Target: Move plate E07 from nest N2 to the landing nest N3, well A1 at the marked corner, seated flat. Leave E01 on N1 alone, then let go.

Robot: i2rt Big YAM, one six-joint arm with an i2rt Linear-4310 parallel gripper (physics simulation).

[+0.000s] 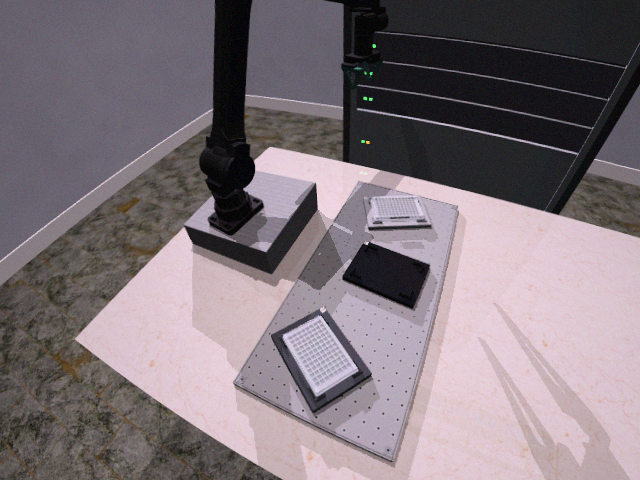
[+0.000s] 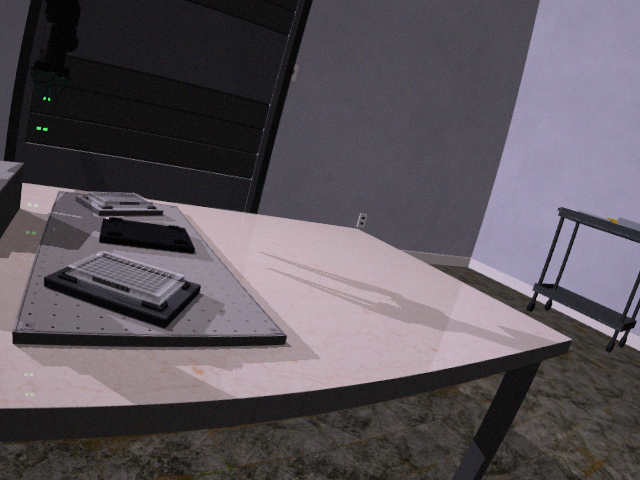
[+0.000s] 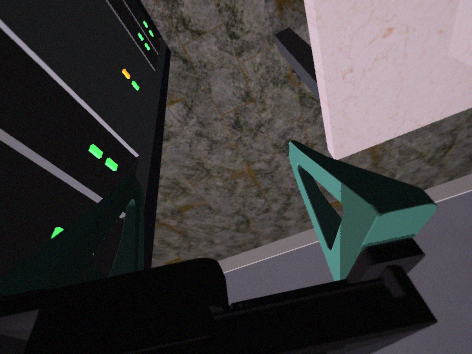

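Note:
A clear 96-well plate (image 1: 319, 353) (image 2: 126, 276) sits in the near dark nest (image 1: 277, 338) (image 2: 180, 304). Another clear plate (image 1: 397, 207) (image 2: 119, 199) sits in the far grey nest (image 1: 400, 225) (image 2: 149, 210). Between them is a black nest (image 1: 387, 273) (image 2: 146, 235) with no plate on it and a small white mark at one corner. No plate or nest labels are readable, so I cannot tell which plate is E07. My gripper (image 1: 363, 77) (image 2: 49, 93) (image 3: 213, 164) is open and empty, high above the table beyond the far nest, with its green fingers wide apart.
The nests stand on a perforated grey board (image 1: 382, 413) (image 2: 227, 310). The arm's base is on a grey block (image 1: 289, 206) at the board's left. A dark equipment rack (image 1: 347, 129) stands behind the table. A cart (image 2: 594, 222) stands at the far right.

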